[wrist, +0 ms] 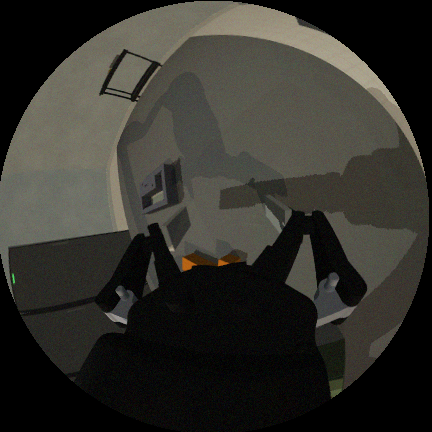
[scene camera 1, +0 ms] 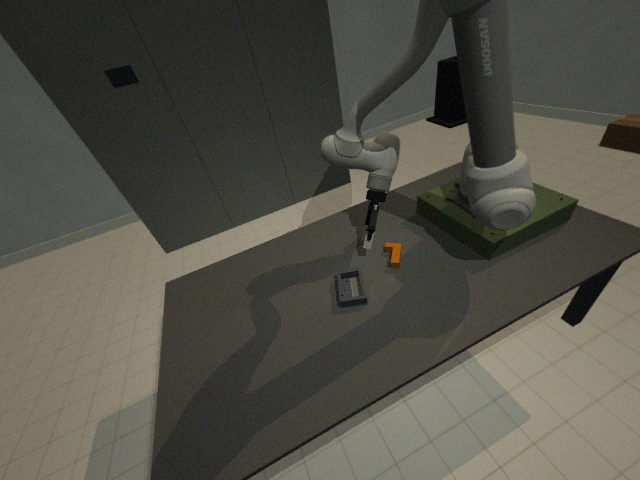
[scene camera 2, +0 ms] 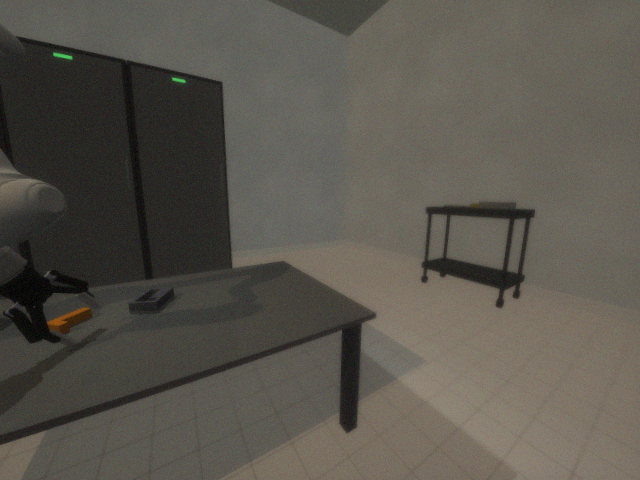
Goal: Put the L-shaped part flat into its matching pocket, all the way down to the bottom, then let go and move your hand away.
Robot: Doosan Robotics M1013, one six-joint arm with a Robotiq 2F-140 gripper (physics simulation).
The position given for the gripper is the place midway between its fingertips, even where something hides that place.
Observation:
In view: the gripper (scene camera 2: pixel 87 324).
The gripper is seen too in the wrist view (wrist: pixel 225 210).

